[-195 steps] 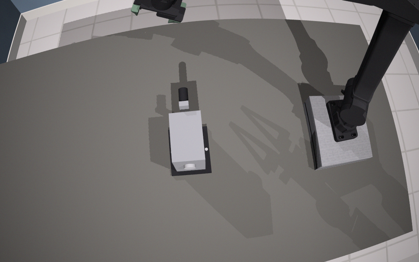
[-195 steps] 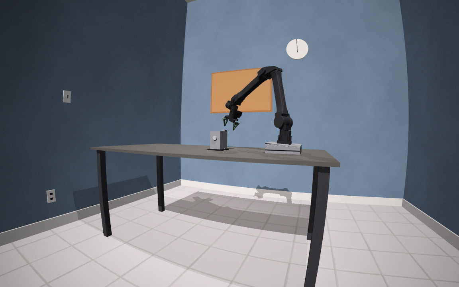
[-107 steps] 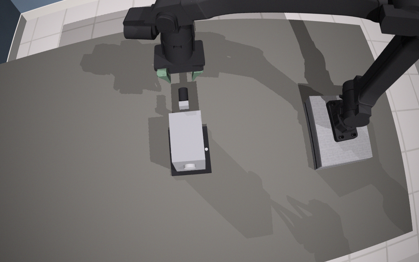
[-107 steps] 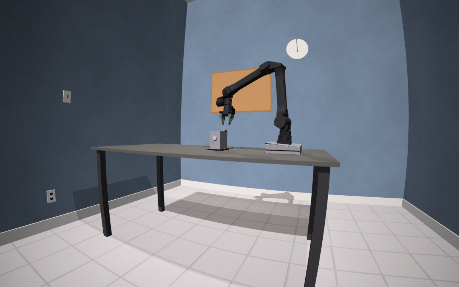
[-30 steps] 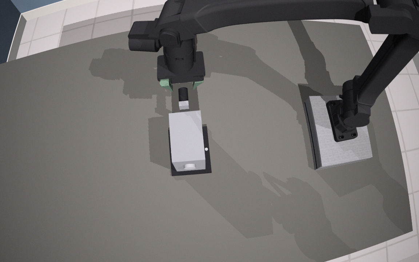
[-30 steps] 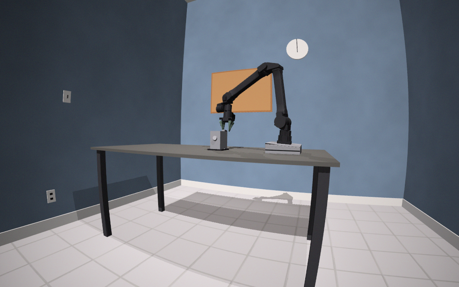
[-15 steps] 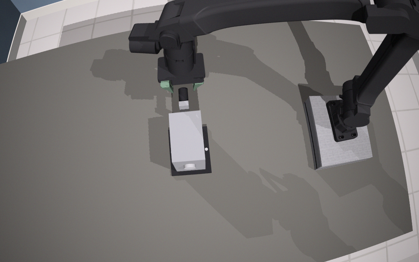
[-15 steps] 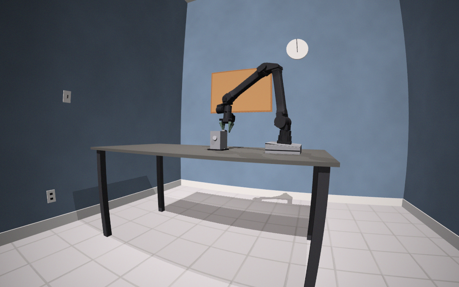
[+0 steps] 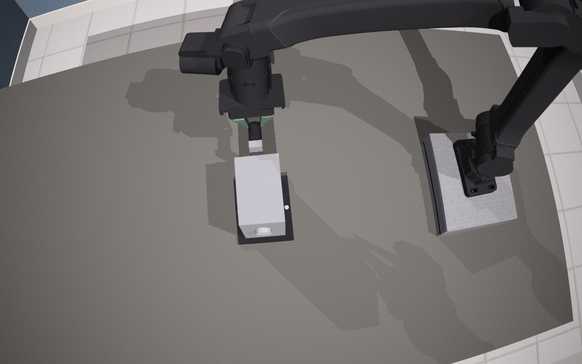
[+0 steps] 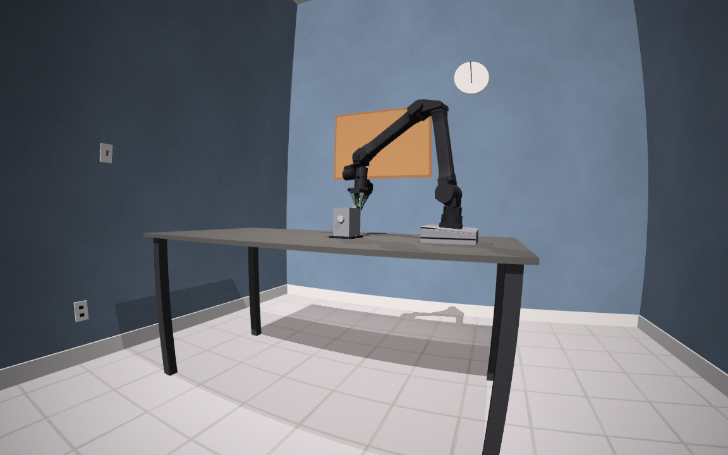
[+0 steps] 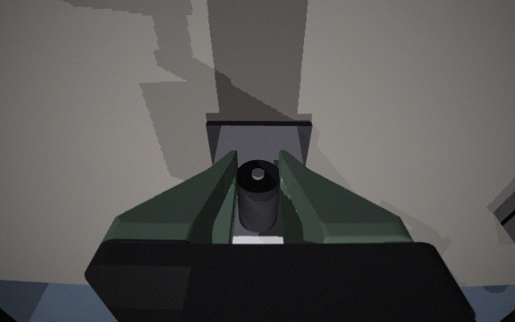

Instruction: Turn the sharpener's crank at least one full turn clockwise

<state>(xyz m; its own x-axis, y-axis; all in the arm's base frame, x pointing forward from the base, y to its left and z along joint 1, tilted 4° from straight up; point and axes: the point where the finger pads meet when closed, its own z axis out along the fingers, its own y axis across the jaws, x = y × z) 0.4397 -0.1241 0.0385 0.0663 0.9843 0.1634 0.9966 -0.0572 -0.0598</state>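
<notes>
Right now the black crank handle is 2 cm to the left of my hand.
</notes>
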